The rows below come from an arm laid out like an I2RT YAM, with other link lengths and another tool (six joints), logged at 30 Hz.
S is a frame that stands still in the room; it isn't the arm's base.
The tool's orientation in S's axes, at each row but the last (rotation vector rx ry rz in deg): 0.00 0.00 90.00; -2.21 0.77 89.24; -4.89 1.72 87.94; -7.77 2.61 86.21; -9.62 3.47 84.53; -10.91 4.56 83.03
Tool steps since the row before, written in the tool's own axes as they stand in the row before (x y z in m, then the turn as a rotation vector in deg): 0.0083 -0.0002 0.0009 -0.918 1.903 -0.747; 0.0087 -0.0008 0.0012 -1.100 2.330 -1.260; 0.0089 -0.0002 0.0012 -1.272 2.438 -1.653; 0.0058 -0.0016 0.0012 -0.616 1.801 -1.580; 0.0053 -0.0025 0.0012 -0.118 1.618 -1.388; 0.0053 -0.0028 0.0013 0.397 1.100 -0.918
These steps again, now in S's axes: 0.0002 0.0083 0.0009 -1.903 -0.918 -0.747; 0.0009 0.0087 0.0009 -2.324 -1.111 -1.261; 0.0005 0.0090 0.0006 -2.425 -1.309 -1.644; 0.0019 0.0058 0.0006 -1.750 -0.688 -1.607; 0.0029 0.0052 0.0006 -1.533 -0.185 -1.475; 0.0033 0.0051 0.0006 -0.985 0.346 -1.058
